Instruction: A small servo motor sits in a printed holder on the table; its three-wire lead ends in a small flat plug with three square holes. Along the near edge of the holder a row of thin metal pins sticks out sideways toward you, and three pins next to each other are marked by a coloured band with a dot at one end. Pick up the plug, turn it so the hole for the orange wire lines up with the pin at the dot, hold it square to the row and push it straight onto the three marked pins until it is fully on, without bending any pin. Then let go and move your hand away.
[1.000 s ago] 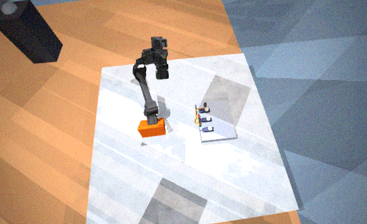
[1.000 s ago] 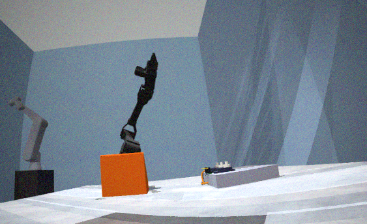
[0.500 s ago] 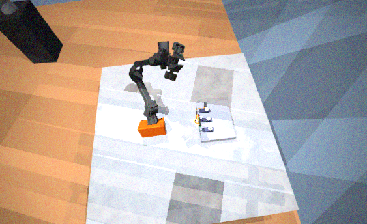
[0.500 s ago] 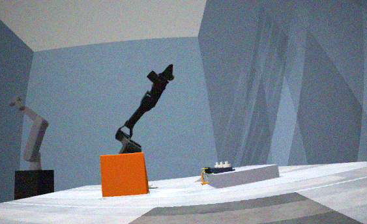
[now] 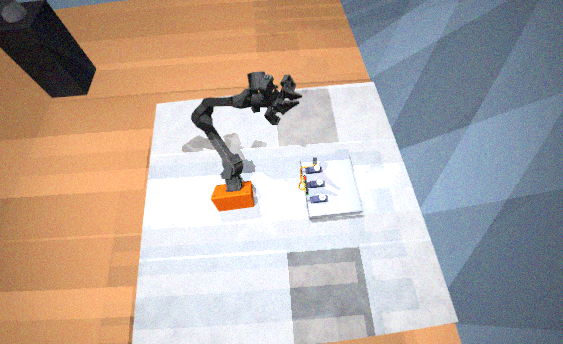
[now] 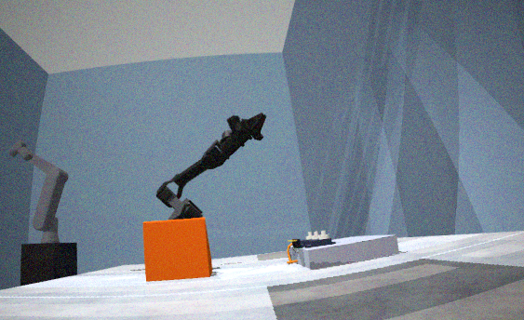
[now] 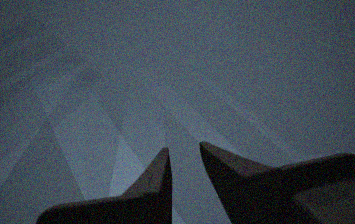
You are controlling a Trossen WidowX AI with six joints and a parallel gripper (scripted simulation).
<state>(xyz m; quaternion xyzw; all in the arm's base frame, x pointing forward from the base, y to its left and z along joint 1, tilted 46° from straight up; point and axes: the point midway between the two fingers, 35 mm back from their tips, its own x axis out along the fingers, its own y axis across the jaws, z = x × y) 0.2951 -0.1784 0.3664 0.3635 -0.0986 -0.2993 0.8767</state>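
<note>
My gripper tip is 3 cm short of the red band, 8 cm to the left of it and 45 cm above it. Round my gripper tip: grey printed holder: 19 cm ahead, 10 cm to the right, 50 cm below.
</note>
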